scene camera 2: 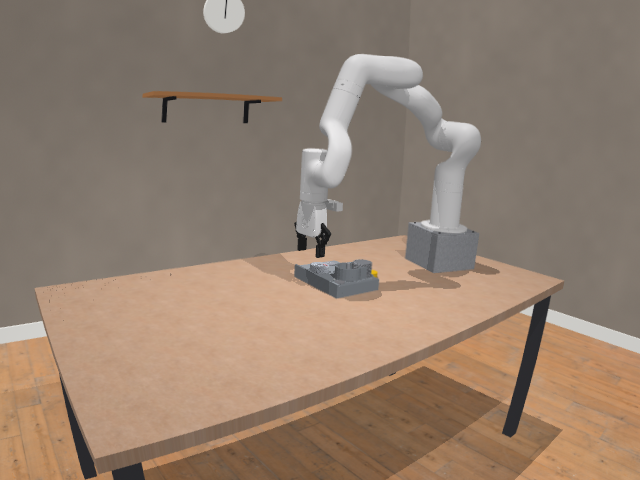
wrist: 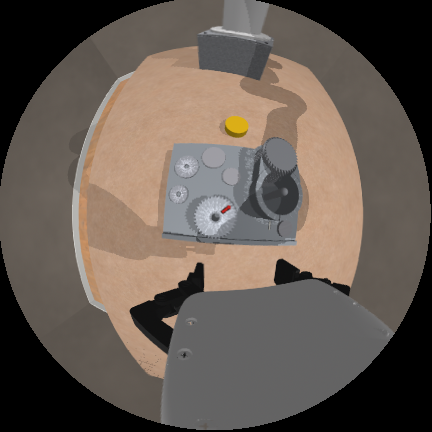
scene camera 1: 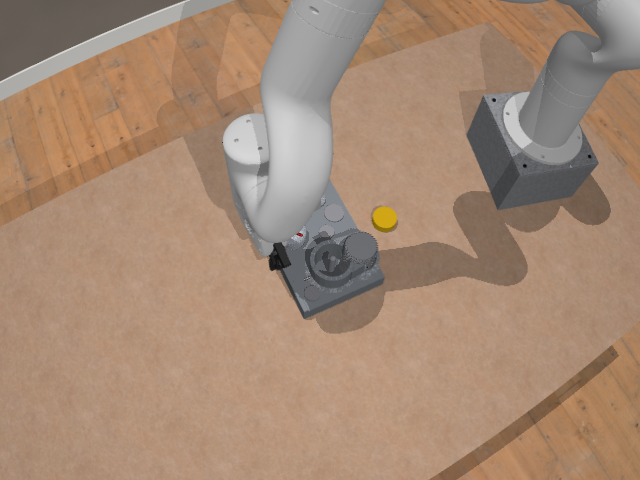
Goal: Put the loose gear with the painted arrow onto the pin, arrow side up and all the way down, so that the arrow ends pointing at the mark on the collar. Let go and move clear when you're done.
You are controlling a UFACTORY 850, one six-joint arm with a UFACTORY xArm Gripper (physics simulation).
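Observation:
The loose gear (scene camera 1: 295,239) (scene camera 2: 319,268) (wrist: 204,214) is pale and toothed, and lies flat on the grey base (scene camera 1: 295,285) (scene camera 2: 356,289) (wrist: 172,220), its red arrow (scene camera 1: 299,234) (wrist: 226,209) up. In the wrist view the arrow points up and right. The dark round collar (scene camera 1: 330,282) (scene camera 2: 346,272) (wrist: 263,200) stands on the base's other half, around the upright pin (scene camera 1: 333,259) (wrist: 284,191). A small pale line shows near the collar's lower edge in the wrist view; whether it is the mark is unclear. My gripper (scene camera 2: 311,252) (wrist: 240,273) is open and empty, above and beside the base.
A tall grey toothed gear (scene camera 1: 360,246) (scene camera 2: 362,264) (wrist: 279,155) rises beside the collar. Two small pale gears (wrist: 186,166) (wrist: 178,194) and two flat discs (wrist: 214,157) (wrist: 230,176) are on the base. A yellow disc (scene camera 1: 384,218) (scene camera 2: 374,273) (wrist: 236,125) lies on the table.

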